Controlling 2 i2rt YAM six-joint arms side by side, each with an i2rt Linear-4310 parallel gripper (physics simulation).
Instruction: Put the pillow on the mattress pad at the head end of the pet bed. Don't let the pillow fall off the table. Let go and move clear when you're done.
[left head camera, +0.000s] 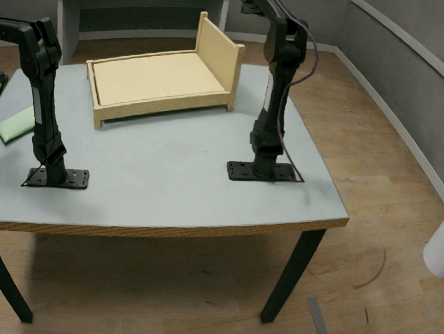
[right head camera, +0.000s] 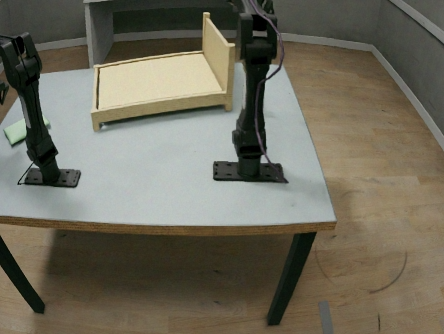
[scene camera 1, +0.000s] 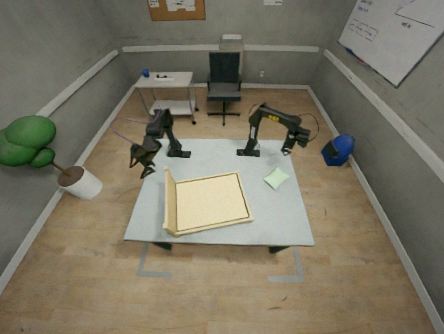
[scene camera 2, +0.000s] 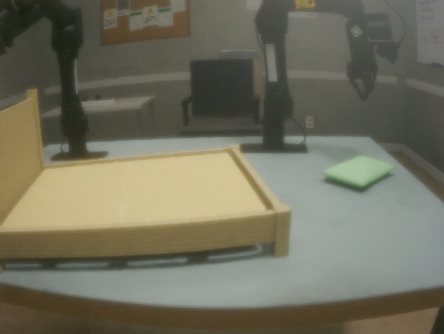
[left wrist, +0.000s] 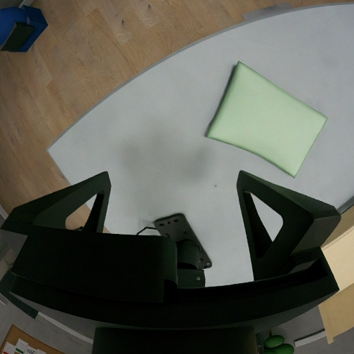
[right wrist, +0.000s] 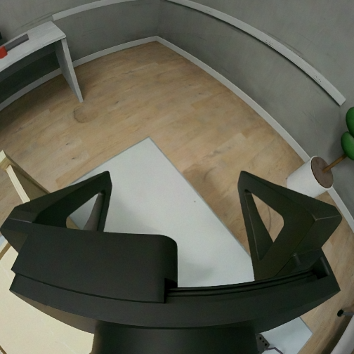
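The light green pillow (left head camera: 17, 125) (right head camera: 16, 132) (scene camera 1: 276, 177) (scene camera 2: 359, 171) (left wrist: 267, 120) lies flat on the table, apart from the foot end of the pet bed. The cream mattress pad (left head camera: 155, 77) (right head camera: 157, 80) (scene camera 1: 210, 200) (scene camera 2: 135, 190) lies inside the wooden bed frame; the tall headboard (left head camera: 217, 55) (right head camera: 217, 55) (scene camera 1: 171, 200) (scene camera 2: 17, 150) marks its head end. My left gripper (scene camera 1: 286, 151) (scene camera 2: 366, 97) (left wrist: 173, 177) is open and empty, raised near the pillow but apart from it. My right gripper (scene camera 1: 137, 171) (right wrist: 174, 177) is open and empty, raised beyond the headboard's outer side.
The bed's low footboard (scene camera 2: 257, 180) faces the pillow's side of the table (scene camera 1: 280, 220). The arm bases stand along one long table edge. A white plant pot (scene camera 1: 82, 185), a blue bin (scene camera 1: 337, 150), an office chair (scene camera 1: 224, 75) and a cart (scene camera 1: 167, 79) stand around the table.
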